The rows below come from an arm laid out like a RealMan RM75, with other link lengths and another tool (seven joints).
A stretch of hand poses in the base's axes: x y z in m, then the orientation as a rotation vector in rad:
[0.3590 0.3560 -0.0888 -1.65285 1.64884 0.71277]
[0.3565 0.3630 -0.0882 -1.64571 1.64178 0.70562]
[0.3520 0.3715 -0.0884 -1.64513 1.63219 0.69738]
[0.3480 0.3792 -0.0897 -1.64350 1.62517 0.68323]
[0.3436 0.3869 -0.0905 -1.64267 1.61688 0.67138]
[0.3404 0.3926 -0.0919 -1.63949 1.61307 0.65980]
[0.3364 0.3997 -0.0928 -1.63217 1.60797 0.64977]
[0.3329 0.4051 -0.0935 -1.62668 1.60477 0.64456]
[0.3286 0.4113 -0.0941 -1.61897 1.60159 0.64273]
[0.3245 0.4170 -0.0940 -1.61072 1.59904 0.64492]
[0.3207 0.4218 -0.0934 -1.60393 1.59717 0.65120]
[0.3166 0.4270 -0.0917 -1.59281 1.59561 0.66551]
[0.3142 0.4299 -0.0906 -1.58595 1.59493 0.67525]
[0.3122 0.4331 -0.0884 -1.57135 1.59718 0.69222]
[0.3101 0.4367 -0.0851 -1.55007 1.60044 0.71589]
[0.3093 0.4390 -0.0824 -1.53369 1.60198 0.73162]
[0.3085 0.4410 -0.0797 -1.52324 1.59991 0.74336]
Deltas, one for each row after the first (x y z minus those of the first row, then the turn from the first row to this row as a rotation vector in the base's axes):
[-0.0025 0.0070 0.0006 0.00570 -0.00967 -0.00443]
[-0.0070 0.0155 0.0004 0.00845 -0.02074 -0.00417]
[-0.0110 0.0232 -0.0009 0.00832 -0.03415 -0.00739]
[-0.0154 0.0309 -0.0017 0.00915 -0.04677 -0.00890]
[-0.0186 0.0366 -0.0031 0.00902 -0.05682 -0.01337]
[-0.0226 0.0437 -0.0040 0.01260 -0.06720 -0.01954]
[-0.0261 0.0491 -0.0047 0.01577 -0.07314 -0.02365]
[-0.0304 0.0553 -0.0053 0.02149 -0.07722 -0.02808]
[-0.0345 0.0610 -0.0052 0.02865 -0.07842 -0.03178]
[-0.0383 0.0658 -0.0046 0.03604 -0.07641 -0.03343]
[-0.0424 0.0710 -0.0029 0.04876 -0.06958 -0.03533]
[-0.0448 0.0739 -0.0018 0.05676 -0.06457 -0.03628]
[-0.0468 0.0771 0.0004 0.07033 -0.05397 -0.04083]
[-0.0489 0.0807 0.0037 0.08960 -0.03902 -0.04775]
[-0.0497 0.0830 0.0064 0.10401 -0.02955 -0.05352]
[-0.0505 0.0850 0.0091 0.11545 -0.02417 -0.05553]

